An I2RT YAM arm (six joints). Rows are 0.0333 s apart.
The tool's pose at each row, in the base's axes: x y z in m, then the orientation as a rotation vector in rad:
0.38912 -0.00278 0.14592 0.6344 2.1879 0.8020
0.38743 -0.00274 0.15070 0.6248 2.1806 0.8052
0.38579 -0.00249 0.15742 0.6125 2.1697 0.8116
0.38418 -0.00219 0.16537 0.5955 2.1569 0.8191
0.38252 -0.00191 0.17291 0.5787 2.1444 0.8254
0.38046 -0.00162 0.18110 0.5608 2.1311 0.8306
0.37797 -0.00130 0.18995 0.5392 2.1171 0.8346
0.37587 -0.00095 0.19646 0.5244 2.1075 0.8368
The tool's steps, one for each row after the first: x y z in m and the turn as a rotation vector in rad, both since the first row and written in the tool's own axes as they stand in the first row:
-0.00106 0.00304 -0.00391 -0.0080 -0.0044 -0.0060
-0.00290 0.00760 -0.00879 -0.0204 -0.0103 -0.0128
-0.00527 0.01306 -0.01431 -0.0357 -0.0170 -0.0228
-0.00744 0.01821 -0.01965 -0.0502 -0.0239 -0.0330
-0.00964 0.02374 -0.02564 -0.0647 -0.0317 -0.0444
-0.01185 0.02967 -0.03232 -0.0801 -0.0401 -0.0590
-0.01324 0.03406 -0.03739 -0.0904 -0.0460 -0.0692

